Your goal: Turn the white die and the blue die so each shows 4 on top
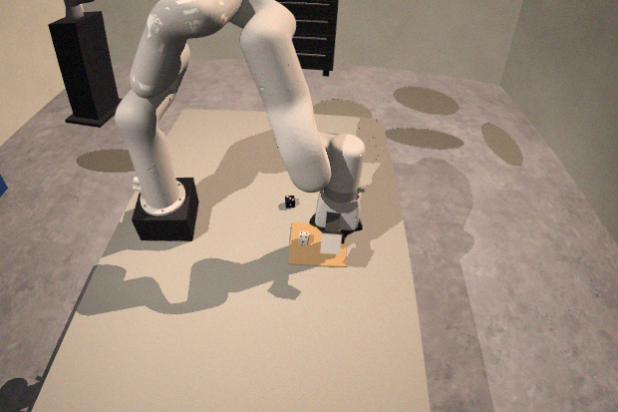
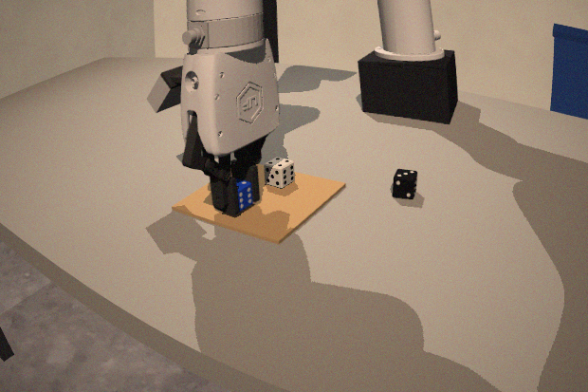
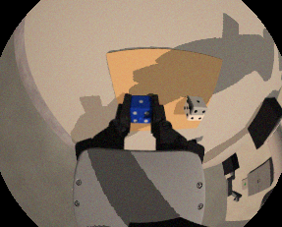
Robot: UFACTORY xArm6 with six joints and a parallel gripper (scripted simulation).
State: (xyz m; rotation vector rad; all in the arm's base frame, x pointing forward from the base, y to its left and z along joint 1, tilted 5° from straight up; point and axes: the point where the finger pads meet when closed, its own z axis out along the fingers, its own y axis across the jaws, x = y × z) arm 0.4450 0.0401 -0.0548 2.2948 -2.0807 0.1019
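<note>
Right now my hand is 1 cm above the blue die. Round my hand: white die 7 cm behind, 1 cm to the right, 1 cm below; orange mat 4 cm behind, 3 cm below; black die 14 cm behind, 12 cm to the left, 2 cm below.
</note>
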